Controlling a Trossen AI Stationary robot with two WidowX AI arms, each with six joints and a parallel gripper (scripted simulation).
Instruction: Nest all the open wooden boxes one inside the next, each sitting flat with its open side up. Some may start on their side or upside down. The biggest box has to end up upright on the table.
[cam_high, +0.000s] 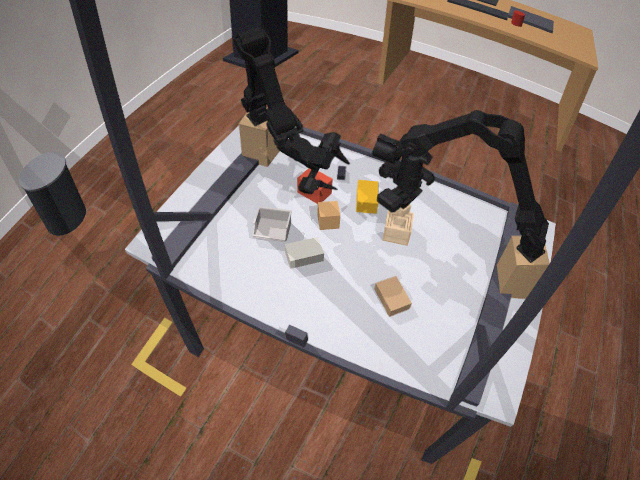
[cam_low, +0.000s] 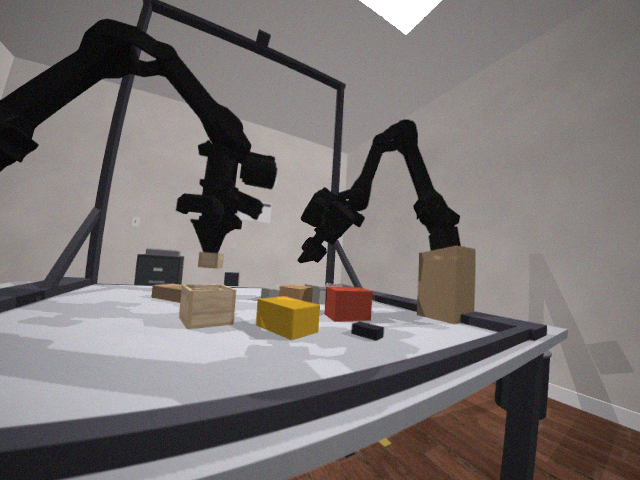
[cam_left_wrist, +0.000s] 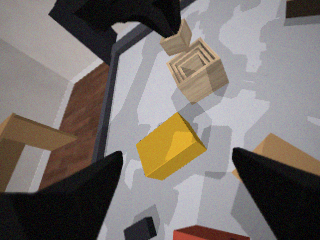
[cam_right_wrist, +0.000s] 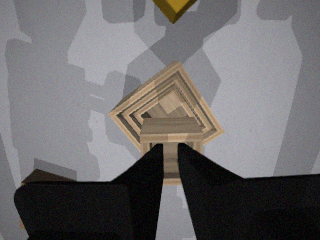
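My left gripper is now 130 mm above the tan cube, 50 mm past it and 20 mm to the left of it. From my left hand the other things lie so: red block 130 mm below, 80 mm to the left, 30 mm ahead; white tray 170 mm behind, 130 mm below, 90 mm to the left; black block 150 mm below, 150 mm ahead, 60 mm to the left.
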